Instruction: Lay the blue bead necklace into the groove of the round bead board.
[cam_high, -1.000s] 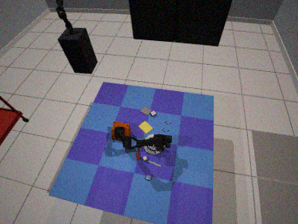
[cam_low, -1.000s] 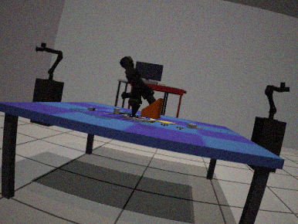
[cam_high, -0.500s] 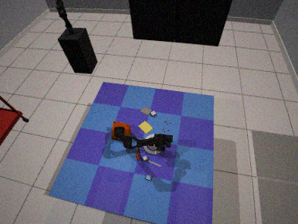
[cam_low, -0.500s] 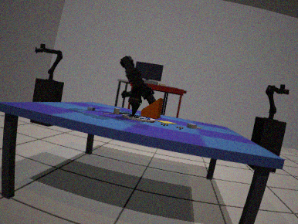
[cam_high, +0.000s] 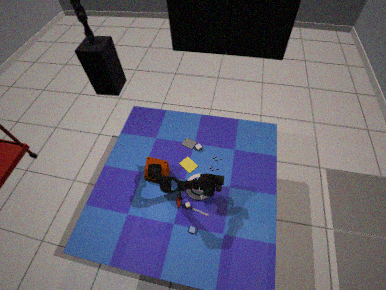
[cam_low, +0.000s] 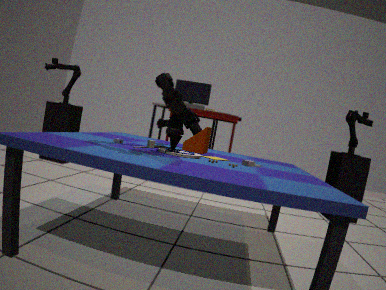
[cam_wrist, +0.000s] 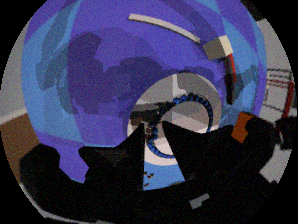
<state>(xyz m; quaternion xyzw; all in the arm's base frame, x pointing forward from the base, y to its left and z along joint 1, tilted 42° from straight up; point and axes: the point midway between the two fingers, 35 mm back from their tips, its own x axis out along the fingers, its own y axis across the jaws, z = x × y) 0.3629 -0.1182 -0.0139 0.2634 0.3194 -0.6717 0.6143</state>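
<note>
The round white bead board lies 6 cm behind my gripper tip, 3 cm to the left of it and 1 cm below it. The rest, counted from my gripper tip: red-handled tool 19 cm behind, 9 cm to the right, 1 cm below; then yellow card 19 cm to the left, 17 cm behind, 1 cm below; then thin pale stick 15 cm to the right, 3 cm behind, 1 cm below.
</note>
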